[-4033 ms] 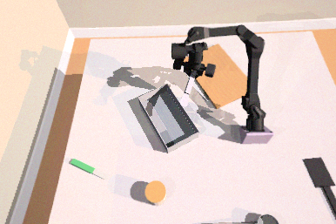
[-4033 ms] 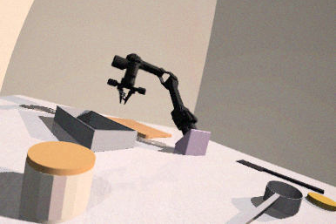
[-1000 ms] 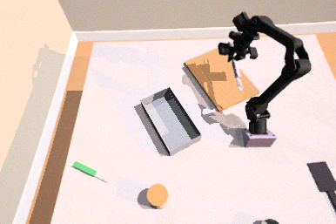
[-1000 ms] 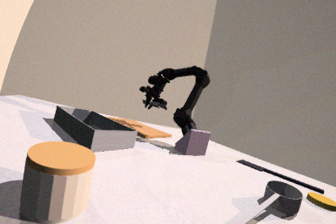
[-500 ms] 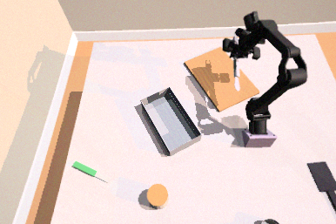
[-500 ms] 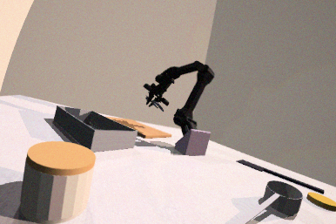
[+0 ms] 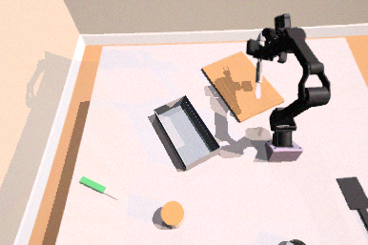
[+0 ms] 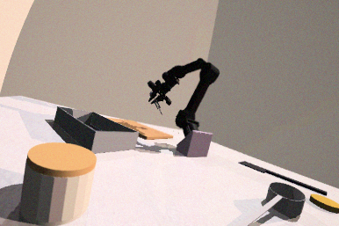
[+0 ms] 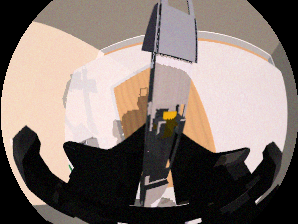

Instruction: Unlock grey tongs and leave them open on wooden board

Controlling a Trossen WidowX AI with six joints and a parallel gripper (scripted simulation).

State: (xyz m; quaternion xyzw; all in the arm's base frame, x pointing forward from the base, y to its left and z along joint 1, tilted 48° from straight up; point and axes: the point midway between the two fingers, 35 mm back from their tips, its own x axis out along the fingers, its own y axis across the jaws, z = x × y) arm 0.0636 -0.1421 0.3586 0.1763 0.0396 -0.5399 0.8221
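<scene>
My gripper tip is now 40 mm short of the wooden board, 20 mm to the right of it and 160 mm above it. From my gripper tip the other things lie so: green-handled tool (640 mm ahead, 530 mm to the left, 160 mm below); black knife (330 mm behind, 620 mm to the left, 170 mm below); roasting tin (310 mm ahead, 290 mm to the left, 140 mm below).
</scene>
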